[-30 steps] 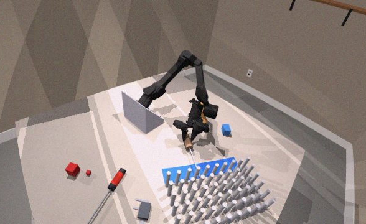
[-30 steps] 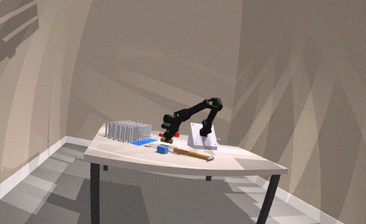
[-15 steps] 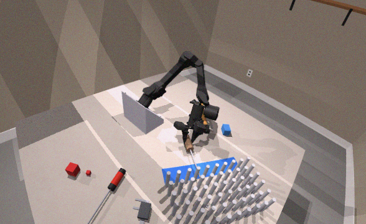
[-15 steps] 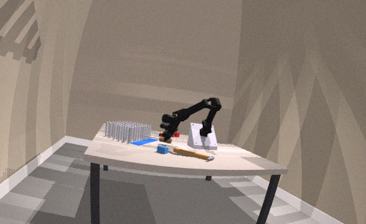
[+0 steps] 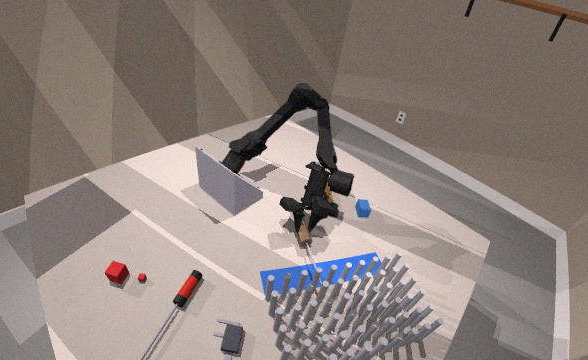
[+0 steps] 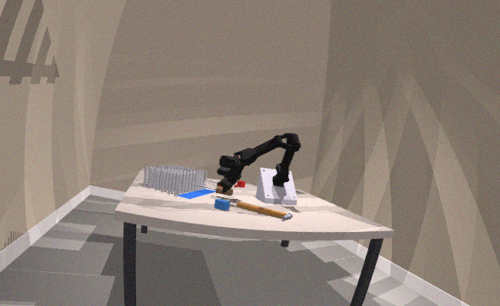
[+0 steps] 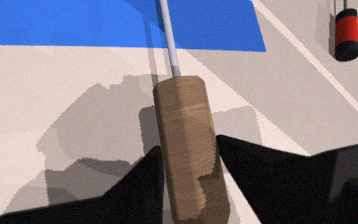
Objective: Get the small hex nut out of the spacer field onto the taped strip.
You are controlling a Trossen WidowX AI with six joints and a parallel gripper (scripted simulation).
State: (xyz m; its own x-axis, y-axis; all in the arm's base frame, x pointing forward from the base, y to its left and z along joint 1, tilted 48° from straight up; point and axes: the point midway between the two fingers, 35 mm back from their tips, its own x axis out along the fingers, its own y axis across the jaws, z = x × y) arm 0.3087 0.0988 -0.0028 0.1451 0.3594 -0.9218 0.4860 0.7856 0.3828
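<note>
The blue taped strip is 140 mm ahead of my gripper tip, 40 mm to the right of it and 40 mm below it. Round my gripper tip: hook tool: 90 mm ahead, 60 mm to the right; blue cube: 70 mm ahead, 280 mm to the left, 20 mm below; small red cube: 180 mm behind, 450 mm to the right, 30 mm below.
</note>
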